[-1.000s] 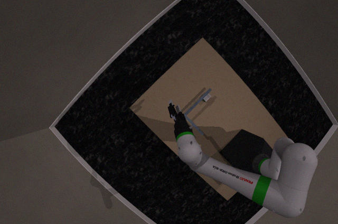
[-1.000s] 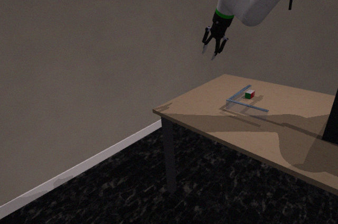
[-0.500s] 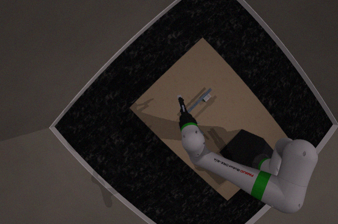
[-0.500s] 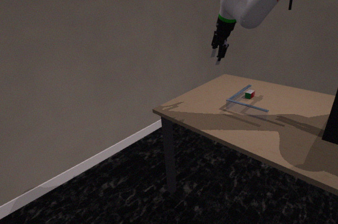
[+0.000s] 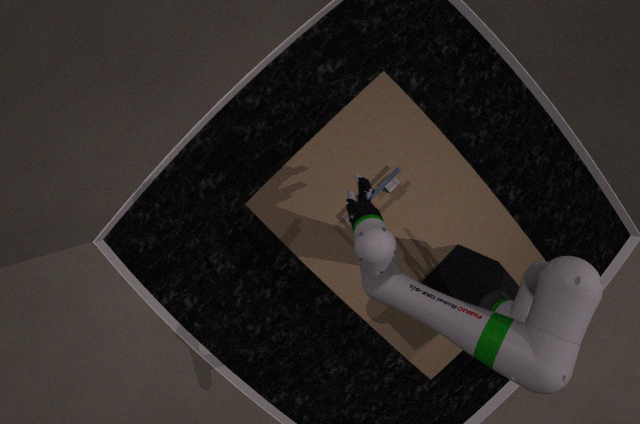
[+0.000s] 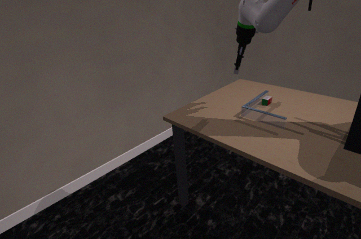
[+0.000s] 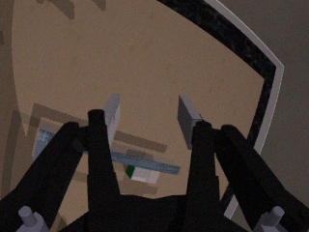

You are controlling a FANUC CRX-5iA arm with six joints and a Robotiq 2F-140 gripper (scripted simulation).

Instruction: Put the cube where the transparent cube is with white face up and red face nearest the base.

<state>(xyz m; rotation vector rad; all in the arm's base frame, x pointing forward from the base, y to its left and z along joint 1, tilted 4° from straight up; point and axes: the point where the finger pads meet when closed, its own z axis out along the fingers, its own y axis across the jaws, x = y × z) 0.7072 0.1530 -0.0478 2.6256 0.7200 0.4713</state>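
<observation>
Right now my hand is 240 mm above the cube, 150 mm to the left of it and 120 mm past it. Also, from my hand: bar: 210 mm below, 100 mm behind, 70 mm to the right.
</observation>
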